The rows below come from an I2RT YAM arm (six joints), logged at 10 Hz.
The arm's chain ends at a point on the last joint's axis. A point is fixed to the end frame.
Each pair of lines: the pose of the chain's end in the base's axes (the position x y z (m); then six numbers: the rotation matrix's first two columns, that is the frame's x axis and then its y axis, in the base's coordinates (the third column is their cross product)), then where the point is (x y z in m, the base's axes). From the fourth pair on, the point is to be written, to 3 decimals.
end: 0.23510 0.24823 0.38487 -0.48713 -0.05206 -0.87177 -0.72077 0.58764 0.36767
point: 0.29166 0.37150 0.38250
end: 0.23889 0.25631 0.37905 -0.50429 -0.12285 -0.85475 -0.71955 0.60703 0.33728
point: 0.29402 0.37958 0.36613
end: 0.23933 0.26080 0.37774 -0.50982 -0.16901 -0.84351 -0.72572 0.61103 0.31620
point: 0.29247 0.38416 0.35873
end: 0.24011 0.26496 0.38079 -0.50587 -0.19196 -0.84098 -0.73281 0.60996 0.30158
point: 0.292 0.388 0.359
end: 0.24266 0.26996 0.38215 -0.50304 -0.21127 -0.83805 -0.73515 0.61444 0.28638
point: 0.294 0.393 0.358
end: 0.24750 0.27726 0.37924 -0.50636 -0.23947 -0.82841 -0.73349 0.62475 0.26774
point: 0.299 0.399 0.351
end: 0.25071 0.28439 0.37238 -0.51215 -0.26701 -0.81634 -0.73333 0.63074 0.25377
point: 0.302 0.406 0.340
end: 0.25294 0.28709 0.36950 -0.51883 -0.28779 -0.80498 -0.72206 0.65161 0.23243
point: 0.306 0.406 0.332
